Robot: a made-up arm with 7 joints.
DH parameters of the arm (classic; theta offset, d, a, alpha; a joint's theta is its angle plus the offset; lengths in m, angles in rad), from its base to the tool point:
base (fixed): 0 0 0 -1.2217
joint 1: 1.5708 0 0 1.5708
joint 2: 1.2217 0 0 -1.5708
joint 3: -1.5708 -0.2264 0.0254 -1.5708
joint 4: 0 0 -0.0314 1.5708
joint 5: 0 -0.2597 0 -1.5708
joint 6: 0 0 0 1.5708
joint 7: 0 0 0 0
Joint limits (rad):
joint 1: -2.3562..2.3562
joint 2: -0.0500..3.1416
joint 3: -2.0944..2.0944
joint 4: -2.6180..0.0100
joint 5: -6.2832..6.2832
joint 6: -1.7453..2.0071
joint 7: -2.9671..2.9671
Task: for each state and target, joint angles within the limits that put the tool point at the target. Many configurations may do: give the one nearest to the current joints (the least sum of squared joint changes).
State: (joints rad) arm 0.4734 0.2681 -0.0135 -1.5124 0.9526 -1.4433 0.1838
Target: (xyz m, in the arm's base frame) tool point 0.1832 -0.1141 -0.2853
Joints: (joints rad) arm 0.3758 -0.0500 -0.4786 -1.7387 0.9526 -1.4433 0.1838
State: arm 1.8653 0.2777 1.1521 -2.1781 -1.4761 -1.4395 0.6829
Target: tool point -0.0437 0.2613 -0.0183
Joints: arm 1.6980 0.6132 1.1084 -2.2340 -1.4761 -1.4395 0.6829
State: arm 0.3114 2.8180 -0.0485 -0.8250 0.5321 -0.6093 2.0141
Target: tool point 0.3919 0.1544 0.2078
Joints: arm 0.7478 2.9582 0.0110 -0.8032 0.5321 -0.6093 2.0141
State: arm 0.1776 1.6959 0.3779 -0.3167 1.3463 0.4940 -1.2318
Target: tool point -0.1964 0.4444 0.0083
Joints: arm 0.9075 1.4007 0.3737 0.0070 1.3463 0.4940 -1.2318
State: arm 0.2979 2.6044 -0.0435 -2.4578 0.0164 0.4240 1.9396
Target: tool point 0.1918 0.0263 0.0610
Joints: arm -0.2435 2.7269 -0.1627 -2.5289 0.0164 0.4240 1.9396
